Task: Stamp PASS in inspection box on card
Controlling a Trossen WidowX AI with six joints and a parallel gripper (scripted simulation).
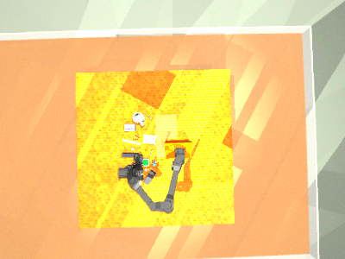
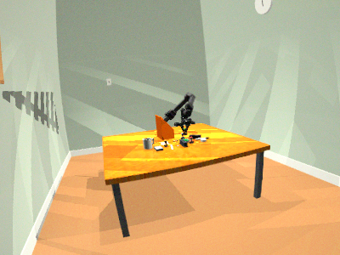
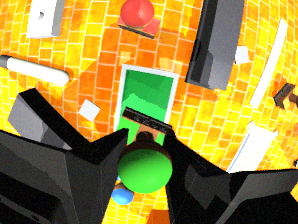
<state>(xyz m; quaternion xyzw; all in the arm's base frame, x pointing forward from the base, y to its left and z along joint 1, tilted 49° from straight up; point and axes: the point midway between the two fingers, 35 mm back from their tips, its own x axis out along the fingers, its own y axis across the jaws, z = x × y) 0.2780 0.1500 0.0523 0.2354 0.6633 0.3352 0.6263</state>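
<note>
Now: gripper tip 80 mm above the green flat pad. Also, from my gripper tip: red-handled stamp 80 mm ahead, 70 mm below, 30 mm to the left; green-topped stamp right at my gripper tip; blue-topped stamp 100 mm behind, 70 mm below.
</note>
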